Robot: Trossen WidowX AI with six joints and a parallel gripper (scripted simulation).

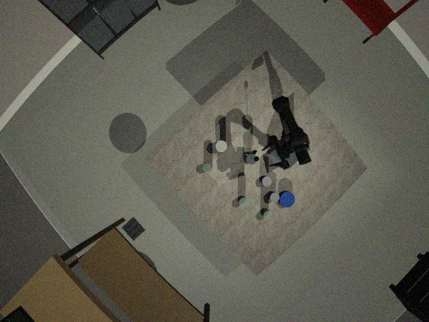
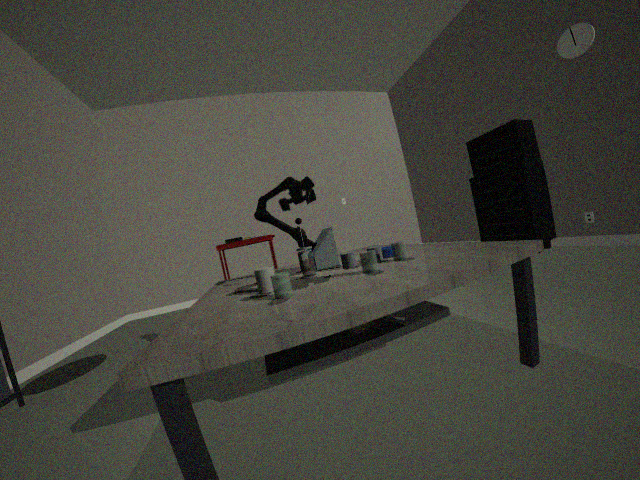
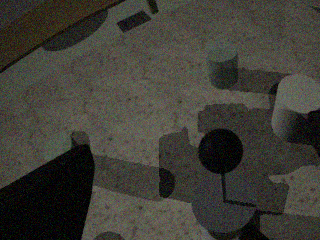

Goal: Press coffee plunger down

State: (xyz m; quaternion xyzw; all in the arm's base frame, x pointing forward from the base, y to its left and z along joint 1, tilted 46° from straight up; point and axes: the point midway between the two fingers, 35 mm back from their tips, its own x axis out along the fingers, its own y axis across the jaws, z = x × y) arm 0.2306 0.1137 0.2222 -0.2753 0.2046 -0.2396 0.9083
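Now: gripper tip 21 cm above the coffee press, 2 cm to the left of it and 1 cm short of it. From my gripper tip the other things lie so: blue disc: 41 cm to the left, 32 cm below.
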